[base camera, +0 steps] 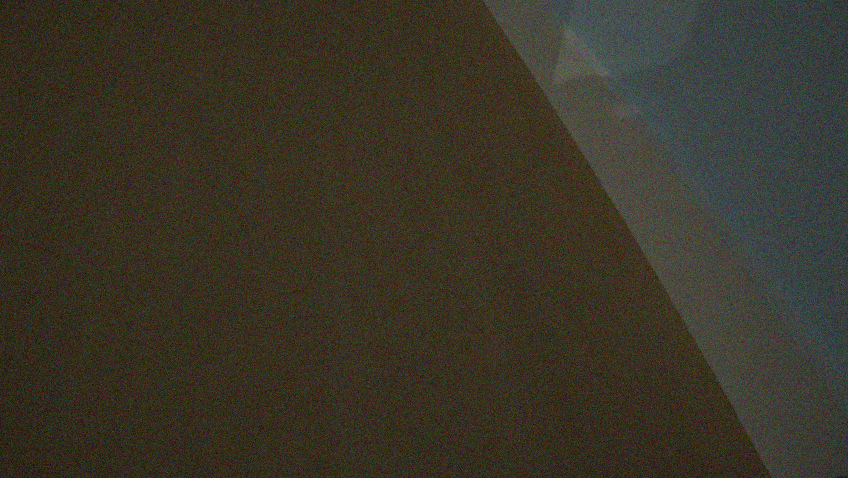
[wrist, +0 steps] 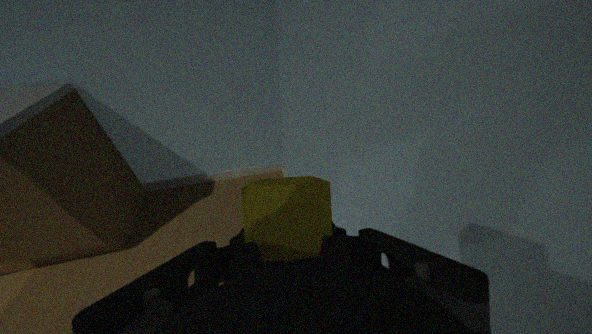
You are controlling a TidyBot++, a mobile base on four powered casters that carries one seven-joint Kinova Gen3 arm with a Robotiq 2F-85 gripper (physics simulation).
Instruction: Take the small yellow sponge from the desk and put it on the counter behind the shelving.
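Frame: origin at the arm's base, x ahead, y up, z right, level; millimetres.
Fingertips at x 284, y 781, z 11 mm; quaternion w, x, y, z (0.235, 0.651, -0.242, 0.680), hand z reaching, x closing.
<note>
A point is followed by its place in that frame.
The small yellow sponge [wrist: 287,217] @(z 9, x 254, y 840 mm) is held between the black fingertips in the wrist view, at the lower middle. My gripper [wrist: 287,229] @(z 11, x 284, y 781 mm) is shut on it, and the sponge sticks out beyond the fingertips. Behind the sponge, to the left, a tan-brown surface [wrist: 170,255] @(z -712, x 934, y -396 mm) ends in an edge just behind the sponge. I cannot tell whether it is the counter or the desk. The gripper and the sponge do not show in the base camera view.
A dark brown angular block [wrist: 75,165] @(z -1045, x 1185, y 197 mm) stands at the left of the wrist view. A grey-blue wall [wrist: 380,100] @(z 220, x 554, y 764 mm) fills the background. In the base camera view, a large dark brown surface [base camera: 296,237] @(z -88, x 423, y -397 mm) covers the left and middle, with a pale grey-blue area at the right.
</note>
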